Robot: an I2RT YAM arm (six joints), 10 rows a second.
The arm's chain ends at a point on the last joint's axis. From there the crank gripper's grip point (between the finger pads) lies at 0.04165 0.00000 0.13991 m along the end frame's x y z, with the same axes.
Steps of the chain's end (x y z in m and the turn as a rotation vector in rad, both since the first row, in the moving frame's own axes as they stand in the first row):
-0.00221, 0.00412, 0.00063, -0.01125, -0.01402, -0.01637
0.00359, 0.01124, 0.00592, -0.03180, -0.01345, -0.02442
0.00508, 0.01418, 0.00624, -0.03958, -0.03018, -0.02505
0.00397, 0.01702, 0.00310, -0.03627, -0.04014, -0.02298
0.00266, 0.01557, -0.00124, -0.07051, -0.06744, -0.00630
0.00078, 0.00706, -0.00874, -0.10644, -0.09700, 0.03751
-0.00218, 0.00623, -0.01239, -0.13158, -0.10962, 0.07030
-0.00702, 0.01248, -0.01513, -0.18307, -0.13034, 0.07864
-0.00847, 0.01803, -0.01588, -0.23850, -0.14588, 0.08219
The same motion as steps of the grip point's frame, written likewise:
-0.00417, 0.00503, 0.00120, -0.01125, -0.01402, -0.01637
0.00175, 0.01470, 0.00641, -0.03180, -0.01345, -0.02442
0.00090, 0.01875, 0.00734, -0.03958, -0.03018, -0.02505
-0.00163, 0.02123, 0.00458, -0.03627, -0.04014, -0.02298
-0.00682, 0.02529, 0.00091, -0.07051, -0.06744, -0.00630
-0.01324, 0.02341, -0.00625, -0.10644, -0.09700, 0.03751
-0.01843, 0.02721, -0.01009, -0.13158, -0.10962, 0.07030
-0.02657, 0.04088, -0.01357, -0.18307, -0.13034, 0.07864
-0.03053, 0.05419, -0.01572, -0.23850, -0.14588, 0.08219

